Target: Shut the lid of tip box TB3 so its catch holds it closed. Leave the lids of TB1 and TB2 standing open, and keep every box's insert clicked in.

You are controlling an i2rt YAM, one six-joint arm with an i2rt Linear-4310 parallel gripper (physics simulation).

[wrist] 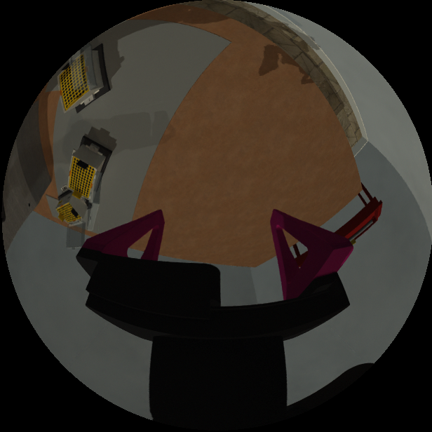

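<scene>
Three tip boxes with yellow gridded inserts show at the left of the wrist view. One box (pixel 75 82) is at the upper left, one box (pixel 82 177) lies below it, and a smaller-looking box (pixel 69 212) is close beside that one. The two lower boxes overlap in the view. Dark-edged panels stand beside the upper two boxes. No labels are readable, so I cannot tell which is TB3, nor the state of each lid and catch. My gripper (pixel 217 215) is open and empty, with its two magenta fingers wide apart, well to the right of the boxes.
A grey mat (pixel 150 65) lies under the boxes on the brown table top (pixel 235 135). A red framed object (pixel 364 220) is at the right edge. A stone-patterned strip (pixel 320 65) curves along the upper right. A dark grey-brown surface (pixel 27 145) shows at the far left.
</scene>
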